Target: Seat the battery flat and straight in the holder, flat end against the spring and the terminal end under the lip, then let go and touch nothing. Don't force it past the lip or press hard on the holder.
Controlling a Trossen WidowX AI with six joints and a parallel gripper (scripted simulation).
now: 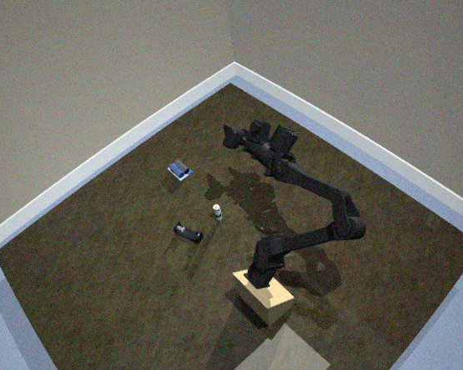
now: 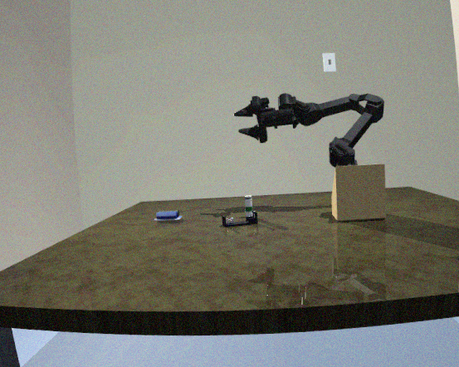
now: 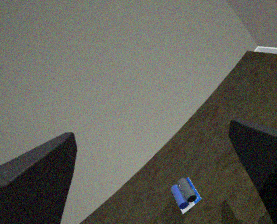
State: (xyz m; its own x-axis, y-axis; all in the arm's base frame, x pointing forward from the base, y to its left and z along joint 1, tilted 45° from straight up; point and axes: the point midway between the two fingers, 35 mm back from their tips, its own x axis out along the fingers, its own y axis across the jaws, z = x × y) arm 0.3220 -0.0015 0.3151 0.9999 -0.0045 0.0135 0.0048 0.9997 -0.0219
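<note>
My gripper tip is now 280 mm above the white battery, 150 mm to the right of it and 50 mm past it.
</note>
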